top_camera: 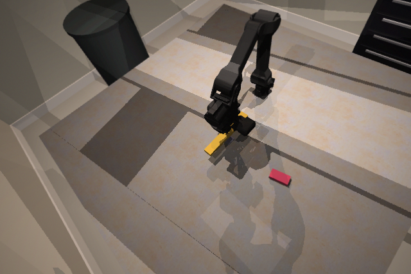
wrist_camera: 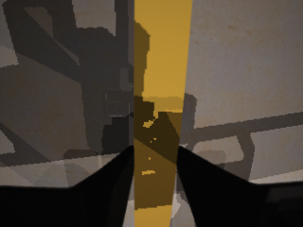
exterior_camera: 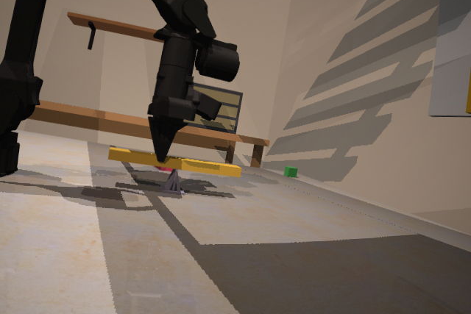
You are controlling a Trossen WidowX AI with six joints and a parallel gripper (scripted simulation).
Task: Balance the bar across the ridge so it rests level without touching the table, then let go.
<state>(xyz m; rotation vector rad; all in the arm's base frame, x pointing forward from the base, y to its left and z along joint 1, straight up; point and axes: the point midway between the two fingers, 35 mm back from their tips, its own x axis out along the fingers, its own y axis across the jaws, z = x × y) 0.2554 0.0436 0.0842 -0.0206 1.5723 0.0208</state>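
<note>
The yellow bar lies 30 mm ahead of my gripper tip. The rest, counted from my gripper tip: flat red block 250 mm to the left, 40 mm below, 30 mm ahead; then small green cube 480 mm ahead, 460 mm to the left, 30 mm below.
</note>
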